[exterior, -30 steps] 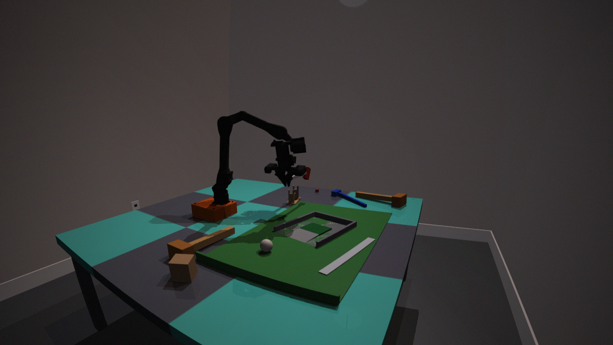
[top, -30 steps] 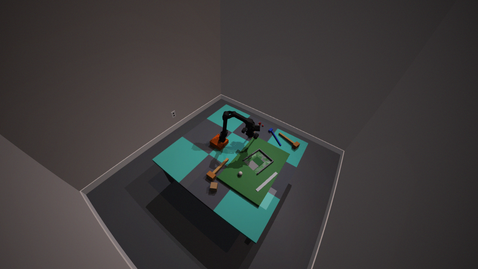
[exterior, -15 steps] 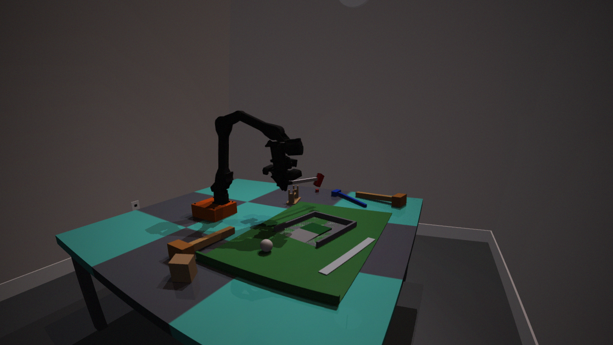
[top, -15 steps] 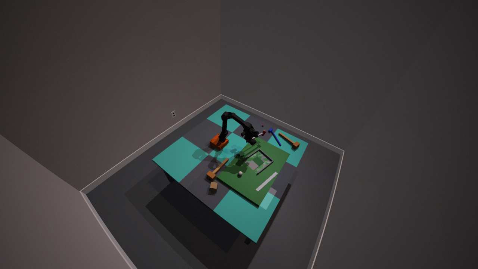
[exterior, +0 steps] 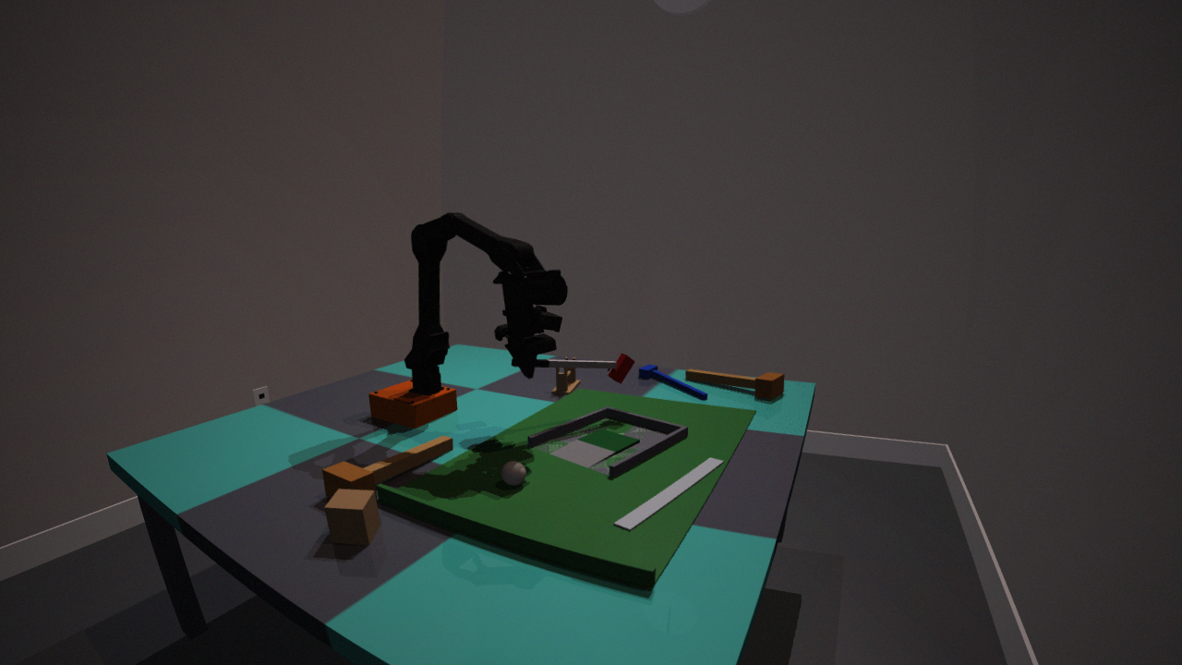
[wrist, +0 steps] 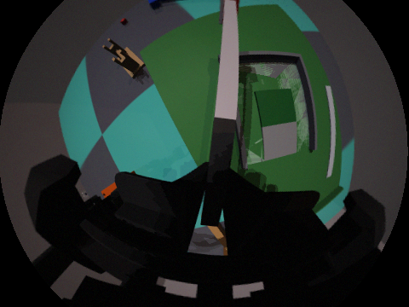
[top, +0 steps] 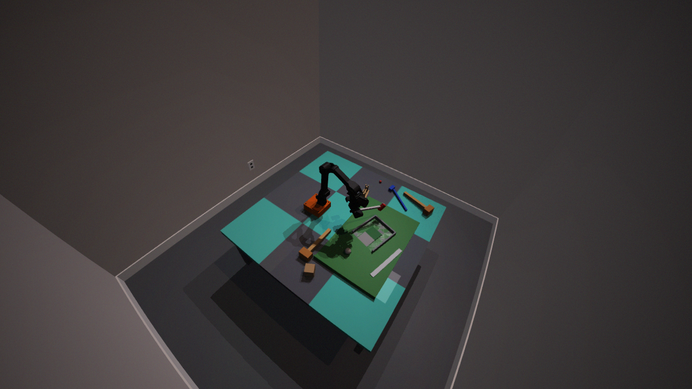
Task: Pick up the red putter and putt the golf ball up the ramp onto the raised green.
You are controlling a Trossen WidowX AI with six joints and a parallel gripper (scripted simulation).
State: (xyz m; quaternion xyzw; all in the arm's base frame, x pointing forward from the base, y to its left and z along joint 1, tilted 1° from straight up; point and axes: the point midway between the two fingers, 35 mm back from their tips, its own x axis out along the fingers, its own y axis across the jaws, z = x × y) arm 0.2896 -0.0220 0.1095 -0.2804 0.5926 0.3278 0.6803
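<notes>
Now: the red putter 70 mm ahead of my gripper tip, 90 mm to the left of it and 10 mm above it. Round my gripper tip: white golf ball (90 mm ahead, 240 mm to the right, 100 mm below); then green mat (180 mm ahead, 50 mm to the right, 120 mm below); then grey strip (350 mm ahead, 170 mm to the right, 120 mm below).
</notes>
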